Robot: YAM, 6 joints.
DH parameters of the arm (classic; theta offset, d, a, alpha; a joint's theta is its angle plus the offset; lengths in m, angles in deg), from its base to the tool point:
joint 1: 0 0.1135 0.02 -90
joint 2: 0 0 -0.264 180
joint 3: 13.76 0 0.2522 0
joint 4: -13.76 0 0.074 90
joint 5: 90 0 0 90
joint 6: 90 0.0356 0 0
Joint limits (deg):
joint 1: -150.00..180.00
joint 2: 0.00..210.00
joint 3: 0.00..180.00
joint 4: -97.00..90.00
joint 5: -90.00..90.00
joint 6: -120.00..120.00
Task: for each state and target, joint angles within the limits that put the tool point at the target. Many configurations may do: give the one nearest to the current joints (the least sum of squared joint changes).
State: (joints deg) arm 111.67 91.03 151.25 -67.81 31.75 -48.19
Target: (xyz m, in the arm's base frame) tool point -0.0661 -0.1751 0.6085
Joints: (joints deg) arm 64.73 56.13 166.58 -71.22 24.89 -48.19
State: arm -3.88 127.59 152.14 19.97 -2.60 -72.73
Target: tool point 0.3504 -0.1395 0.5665
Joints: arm -21.82 101.45 121.97 7.91 -1.15 -72.73
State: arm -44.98 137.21 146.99 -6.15 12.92 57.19
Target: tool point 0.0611 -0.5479 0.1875
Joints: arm -82.60 139.11 119.19 -21.68 16.32 57.19
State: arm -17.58 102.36 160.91 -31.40 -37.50 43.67
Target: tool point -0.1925 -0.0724 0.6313
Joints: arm 26.51 60.85 174.17 -56.40 -36.38 43.67
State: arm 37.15 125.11 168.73 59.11 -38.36 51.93
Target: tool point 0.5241 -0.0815 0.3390
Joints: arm -11.37 162.79 159.78 87.36 -41.07 51.93
